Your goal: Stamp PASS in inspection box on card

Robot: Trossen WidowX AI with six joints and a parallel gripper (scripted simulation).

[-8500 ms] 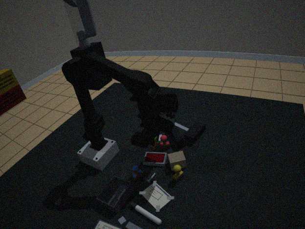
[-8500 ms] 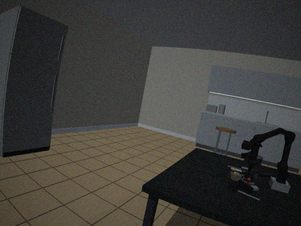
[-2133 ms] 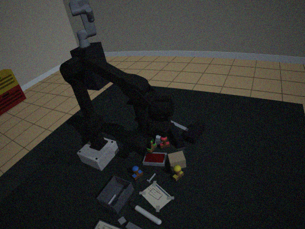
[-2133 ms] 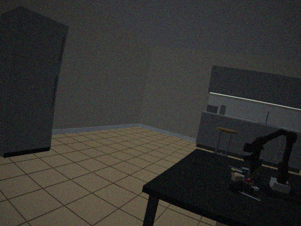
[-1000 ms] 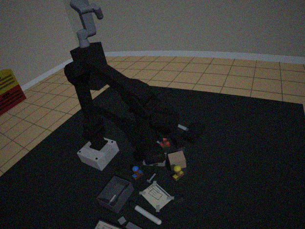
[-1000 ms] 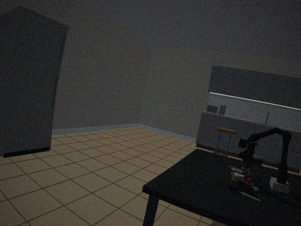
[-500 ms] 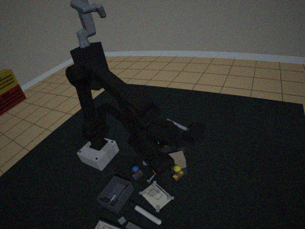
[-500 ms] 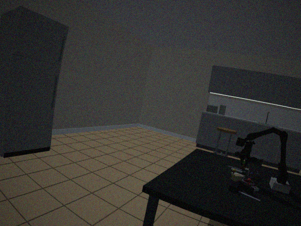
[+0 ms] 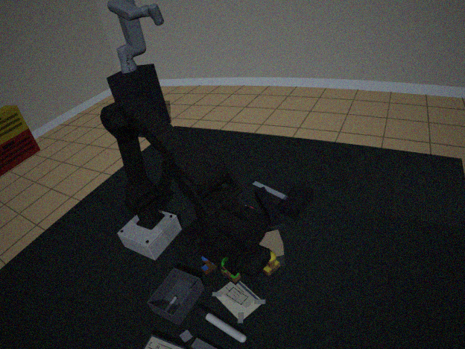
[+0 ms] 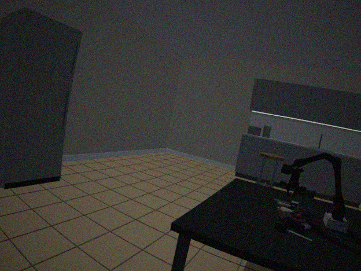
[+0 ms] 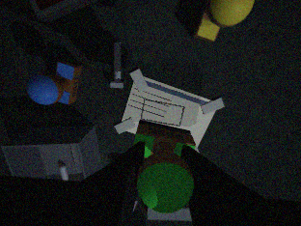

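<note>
Now: gripper tip 1 cm short of the white card, 1 cm to the left of it and 9 cm above it. Also, from my gripper tip: green-knobbed PASS stamp right at my gripper tip; then white cylinder 1 cm behind, 8 cm to the right, 8 cm below; then yellow stamp 5 cm ahead, 9 cm to the left, 7 cm below.
</note>
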